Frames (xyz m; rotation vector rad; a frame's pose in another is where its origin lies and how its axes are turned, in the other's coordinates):
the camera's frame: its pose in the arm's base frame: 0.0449 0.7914 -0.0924 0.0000 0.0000 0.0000
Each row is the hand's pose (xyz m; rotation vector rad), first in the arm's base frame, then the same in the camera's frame.
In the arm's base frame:
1: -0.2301 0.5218 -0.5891 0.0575 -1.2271 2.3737
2: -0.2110 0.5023 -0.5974 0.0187 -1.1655 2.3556
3: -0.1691 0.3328 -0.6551 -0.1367 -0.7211 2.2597
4: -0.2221 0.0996 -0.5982 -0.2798 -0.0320 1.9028
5: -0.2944 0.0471 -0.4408 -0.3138 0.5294 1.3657
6: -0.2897 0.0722 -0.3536 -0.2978 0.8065 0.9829
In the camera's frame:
1: -0.2750 -0.2696 -0.4967 0.0575 -1.2271 2.3737
2: -0.2559 -0.2891 -0.5050 0.0187 -1.1655 2.3556
3: -0.2140 -0.4586 -0.5627 -0.1367 -0.7211 2.2597
4: -0.2670 -0.6918 -0.5058 -0.2798 -0.0320 1.9028
5: -0.3393 -0.7443 -0.3484 -0.3138 0.5294 1.3657
6: -0.3346 -0.7192 -0.2612 -0.2978 0.8065 0.9829

